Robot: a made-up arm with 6 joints. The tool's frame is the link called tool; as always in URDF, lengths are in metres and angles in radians.
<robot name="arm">
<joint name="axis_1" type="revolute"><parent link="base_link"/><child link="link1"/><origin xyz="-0.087 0.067 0.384" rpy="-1.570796 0 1.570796"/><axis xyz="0 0 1"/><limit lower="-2.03" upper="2.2"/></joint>
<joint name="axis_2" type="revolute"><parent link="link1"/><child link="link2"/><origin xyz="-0.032 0.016 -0.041" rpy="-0.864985 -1.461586 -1.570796"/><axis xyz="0 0 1"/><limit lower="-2.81" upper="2.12"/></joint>
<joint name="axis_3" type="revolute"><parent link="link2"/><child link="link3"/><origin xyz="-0.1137 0.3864 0.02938" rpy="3.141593 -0.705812 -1.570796"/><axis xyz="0 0 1"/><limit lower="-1.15" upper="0.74"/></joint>
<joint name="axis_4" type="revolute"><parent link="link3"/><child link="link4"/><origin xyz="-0.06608 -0.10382 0.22" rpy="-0.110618 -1.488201 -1.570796"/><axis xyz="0 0 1"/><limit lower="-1.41" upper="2.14"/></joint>
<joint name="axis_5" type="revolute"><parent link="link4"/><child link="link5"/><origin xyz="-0.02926 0.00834 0.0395" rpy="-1.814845 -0.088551 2.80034"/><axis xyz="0 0 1"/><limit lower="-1.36" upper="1.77"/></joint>
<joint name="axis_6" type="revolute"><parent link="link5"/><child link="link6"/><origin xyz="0.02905 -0.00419 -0.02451" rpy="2.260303 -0.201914 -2.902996"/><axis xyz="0 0 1"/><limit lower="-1.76" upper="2.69"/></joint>
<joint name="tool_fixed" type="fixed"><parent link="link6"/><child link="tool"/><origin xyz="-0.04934 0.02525 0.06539" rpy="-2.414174 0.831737 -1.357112"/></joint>
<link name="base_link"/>
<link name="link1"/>
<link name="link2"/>
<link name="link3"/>
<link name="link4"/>
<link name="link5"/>
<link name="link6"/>
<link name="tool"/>
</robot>
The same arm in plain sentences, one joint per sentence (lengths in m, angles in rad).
The arm has six revolute joints in a row. What follows holds with every joint at zero, and every direction is one of the base frame's.
The first joint lies 0.0870 m along -x and 0.0670 m along +y and 0.3840 m along +z from the base frame's origin and rotates about -x, from -2.0300 to 2.2000 rad.
The second joint lies 0.0410 m along +x and 0.0320 m along -y and 0.0160 m along -z from the first joint and rotates about the direction (-0.070699, 0.761085, -0.644788), from -2.8100 to 2.1200 rad.
The third joint lies 0.1430 m along +x and 0.2730 m along +y and 0.2610 m along +z from the second joint and rotates about -y, from -1.1500 to 0.7400 rad.
The fourth joint lies 0.0960 m along -x and 0.2200 m along -y and 0.0770 m along +z from the third joint and rotates about the direction (0.972567, -0.081997, -0.217693), from -1.4100 to 2.1400 rad.
The fifth joint lies 0.0390 m along +x and 0.0260 m along +y and 0.0170 m along -z from the fourth joint and rotates about the direction (-0.0083, 0.355185, 0.934759), from -1.3600 to 1.7700 rad.
The sixth joint lies 0.0070 m along +x and 0.0180 m along +y and 0.0330 m along -z from the fifth joint and rotates about the direction (-0.739103, -0.447902, -0.503102), from -1.7600 to 2.6900 rad.
The tool frame, which is the frame that the pose is given for, lies 0.0720 m along -x and 0.0200 m along +y and 0.0420 m along -z from the sixth joint; its axes are the base frame's turned by roll 0.0000, pitch 0.0000 and yaw 0.0000 rad (as in URDF: about the fixed x, then y, then z).

